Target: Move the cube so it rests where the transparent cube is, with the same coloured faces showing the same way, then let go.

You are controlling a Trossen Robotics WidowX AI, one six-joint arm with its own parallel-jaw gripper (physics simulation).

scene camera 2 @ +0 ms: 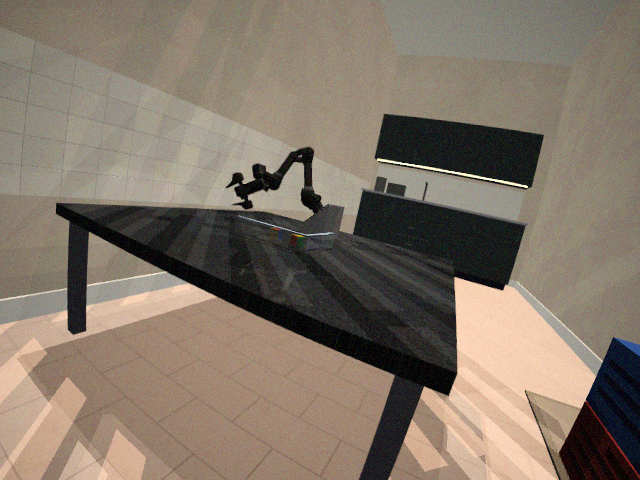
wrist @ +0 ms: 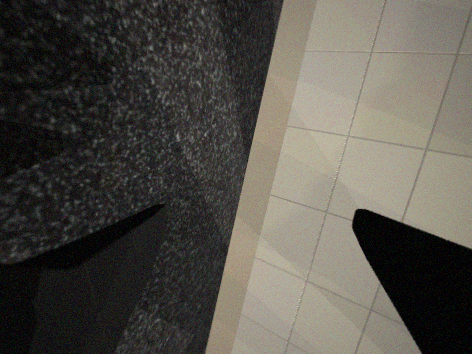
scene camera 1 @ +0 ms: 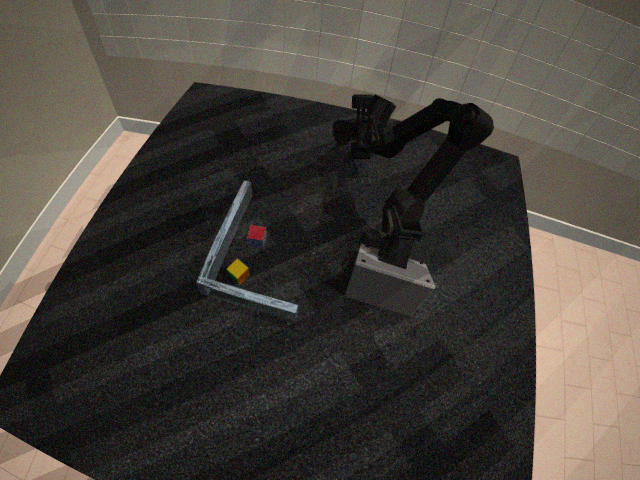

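Seen in the pictures: gripper, fingertip midpoint: (scene camera 2: 228, 196) (wrist: 260, 215); arm's base, link origin: (scene camera 2: 321, 215) (scene camera 1: 392, 261).
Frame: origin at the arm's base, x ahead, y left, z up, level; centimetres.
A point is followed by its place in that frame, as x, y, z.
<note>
The solid cube (scene camera 1: 238, 270) (scene camera 2: 298, 239) rests on the table inside the corner of a low angled barrier, with yellow on top and orange and green side faces. The transparent cube (scene camera 1: 256, 233) (scene camera 2: 276, 233) is on the table farther along the long barrier arm, with red on top and a blue side face; it looks faint in scene camera 2. My gripper (scene camera 1: 350, 142) (scene camera 2: 231, 194) @(20.9, -43.5, -0.4) (wrist: 260, 215) @(20.9, -43.5, -0.4) is open and empty. It is raised above the table's far part, well away from both cubes. Neither cube shows in the wrist view.
The pale L-shaped barrier (scene camera 1: 225, 235) @(39.6, 6.1, -4.7) (scene camera 2: 317, 234) @(31.8, 18.8, -4.5) stands beside both cubes, on two sides of the solid cube. The arm's grey base block (scene camera 1: 387, 286) @(-0.4, 7.0, 1.0) (scene camera 2: 326, 219) @(7.1, 7.2, -0.7) is on the table. The dark table (scene camera 1: 289, 392) @(11.2, 33.7, -10.5) (scene camera 2: 206, 242) @(66.6, 2.6, -10.5) ends near a tiled wall (scene camera 1: 289, 46) (wrist: 320, 165).
</note>
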